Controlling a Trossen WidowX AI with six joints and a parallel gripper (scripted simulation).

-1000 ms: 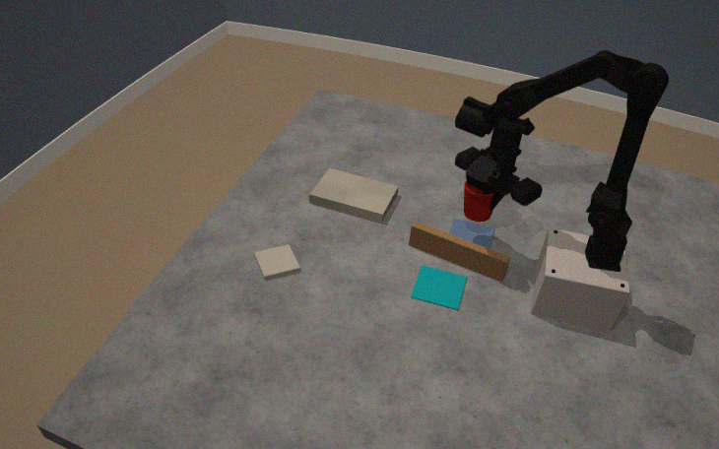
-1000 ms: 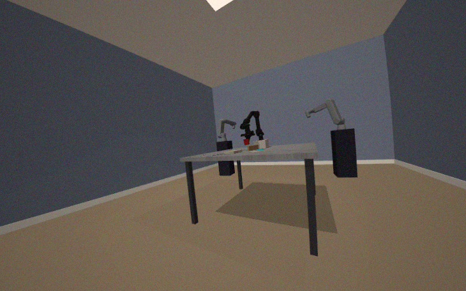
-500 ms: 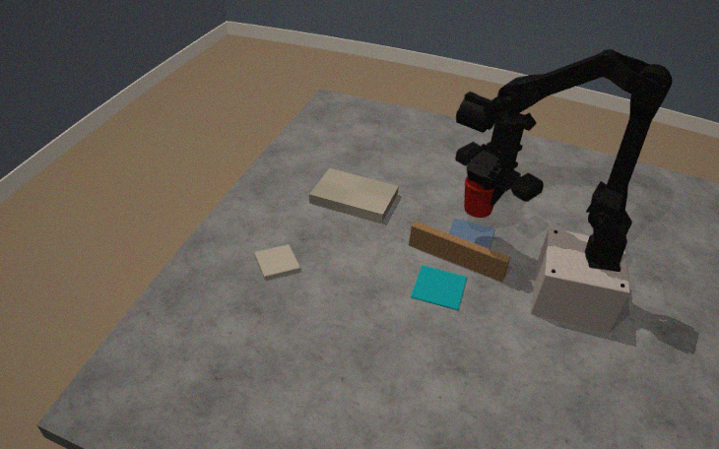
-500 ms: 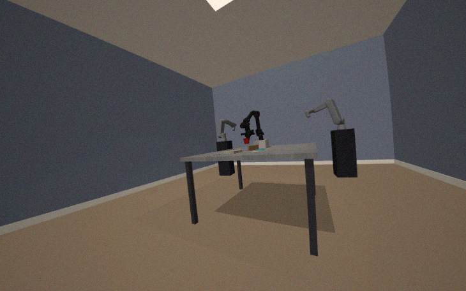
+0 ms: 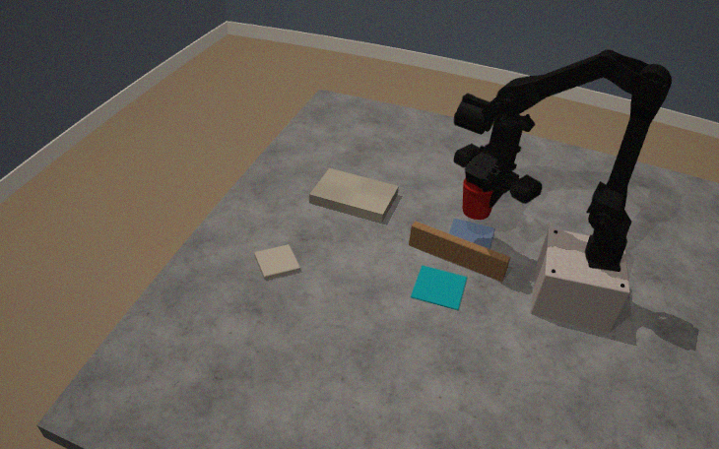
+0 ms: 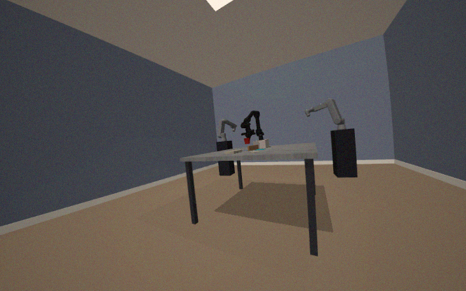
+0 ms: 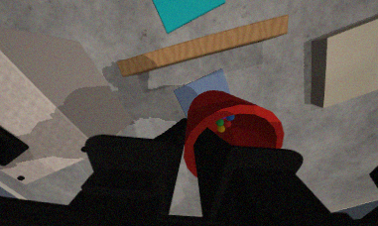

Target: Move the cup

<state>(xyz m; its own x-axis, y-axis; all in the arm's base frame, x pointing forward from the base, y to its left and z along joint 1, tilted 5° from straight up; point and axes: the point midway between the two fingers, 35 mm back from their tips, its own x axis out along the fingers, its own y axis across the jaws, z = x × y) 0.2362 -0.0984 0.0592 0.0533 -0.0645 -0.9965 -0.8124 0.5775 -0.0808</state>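
Now: gripper tip 15 cm to the right of the cyan pad, 12 cm above it and 7 cm short of it. The rest, counted from my gripper tip: large beige slab: 30 cm ahead, 10 cm below, 9 cm to the right; then light blue pad: 12 cm below, 3 cm to the right, 2 cm ahead; then red cup: 2 cm to the right, 2 cm ahead.
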